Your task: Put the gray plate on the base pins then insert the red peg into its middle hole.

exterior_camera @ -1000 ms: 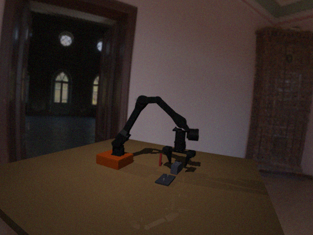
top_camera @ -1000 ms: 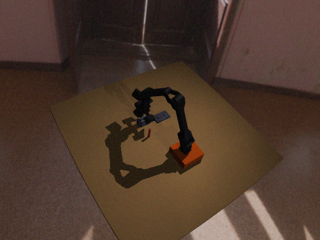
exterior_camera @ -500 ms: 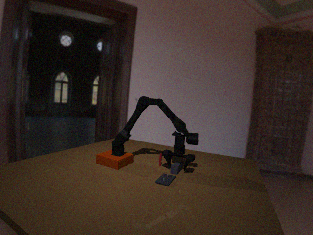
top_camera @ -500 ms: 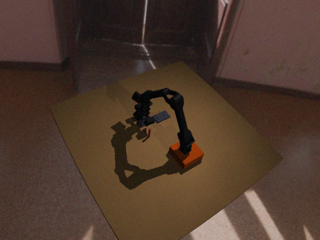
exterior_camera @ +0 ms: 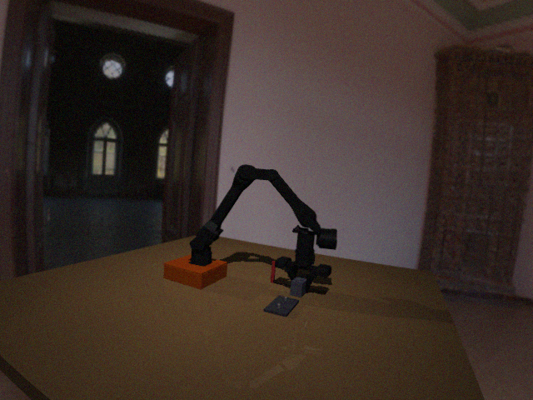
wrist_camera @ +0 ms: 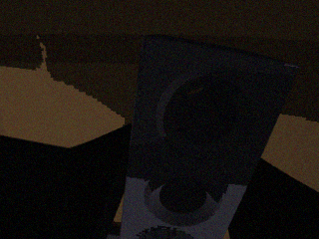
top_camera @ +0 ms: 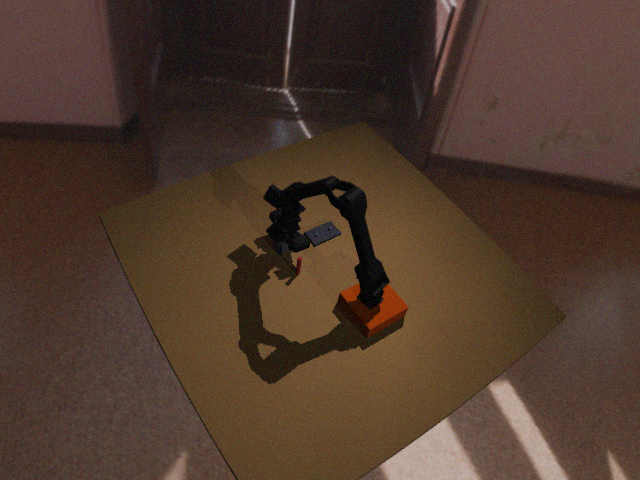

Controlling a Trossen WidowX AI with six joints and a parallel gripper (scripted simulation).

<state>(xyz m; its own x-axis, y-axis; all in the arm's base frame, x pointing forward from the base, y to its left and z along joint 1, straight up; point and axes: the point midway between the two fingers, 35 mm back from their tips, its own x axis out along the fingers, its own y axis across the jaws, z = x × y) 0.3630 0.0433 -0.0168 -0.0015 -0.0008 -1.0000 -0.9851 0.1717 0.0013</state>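
Right now my gripper tip is 30 mm past the gray base and 140 mm to the left of it. The rest, counted from my gripper tip: red peg 110 mm behind, 50 mm to the left, 30 mm above; then gray plate 30 mm above.
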